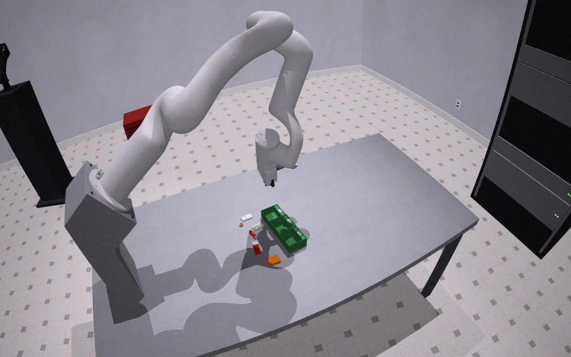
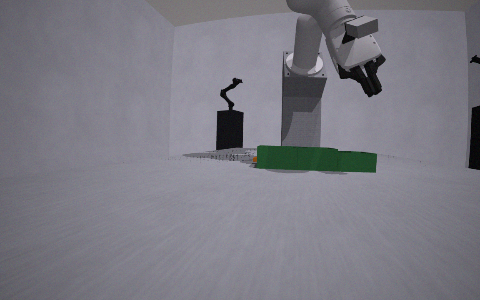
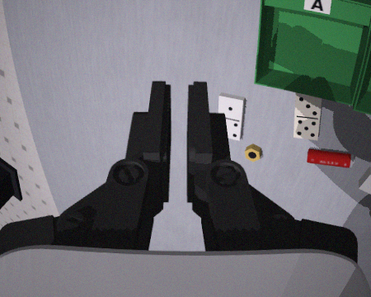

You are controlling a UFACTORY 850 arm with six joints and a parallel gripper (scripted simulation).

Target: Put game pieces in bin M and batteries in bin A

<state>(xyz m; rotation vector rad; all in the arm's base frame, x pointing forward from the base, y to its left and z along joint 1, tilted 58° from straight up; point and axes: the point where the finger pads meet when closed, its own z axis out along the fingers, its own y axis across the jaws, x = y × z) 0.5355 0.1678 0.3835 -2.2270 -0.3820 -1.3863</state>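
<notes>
Right now my hand is 40 mm short of the green bin, 120 mm to the left of it and 170 mm above it. The rest, counted from my hand: orange flat block: 30 mm behind, 280 mm to the right, 180 mm below; then yellow nut: 140 mm behind, 50 mm to the right, 180 mm below; then red cylindrical battery: 90 mm behind, 120 mm to the right, 180 mm below.
</notes>
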